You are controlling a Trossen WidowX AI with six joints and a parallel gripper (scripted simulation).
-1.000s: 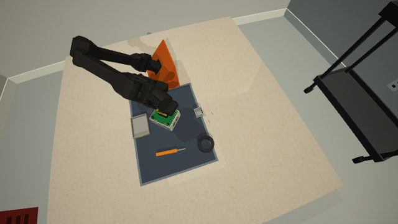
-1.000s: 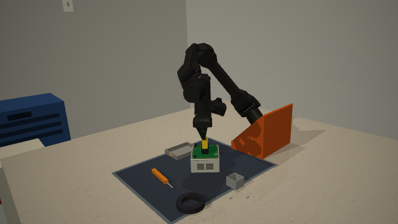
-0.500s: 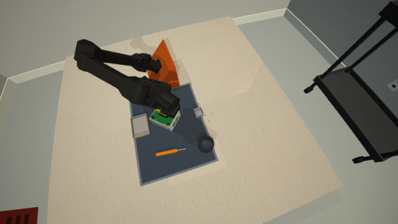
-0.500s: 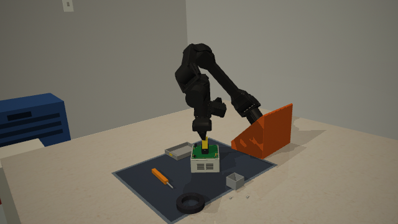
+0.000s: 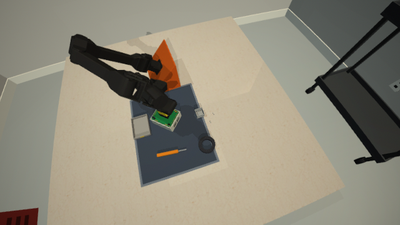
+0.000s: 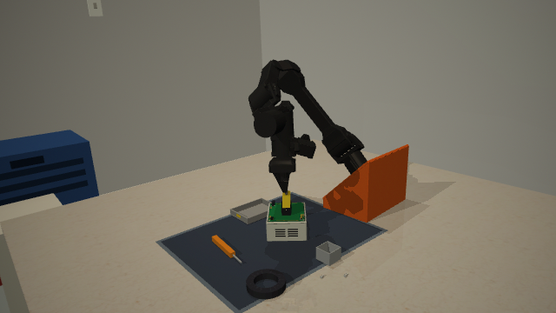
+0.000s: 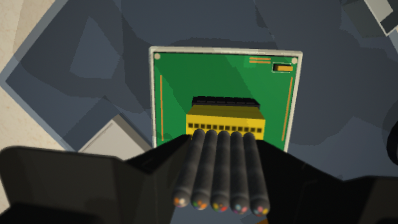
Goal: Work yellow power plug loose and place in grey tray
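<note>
My gripper tip is 5 cm short of the dark mat and 11 cm above it. The rest, counted from my gripper tip: yellow power plug: 1 cm below.
</note>
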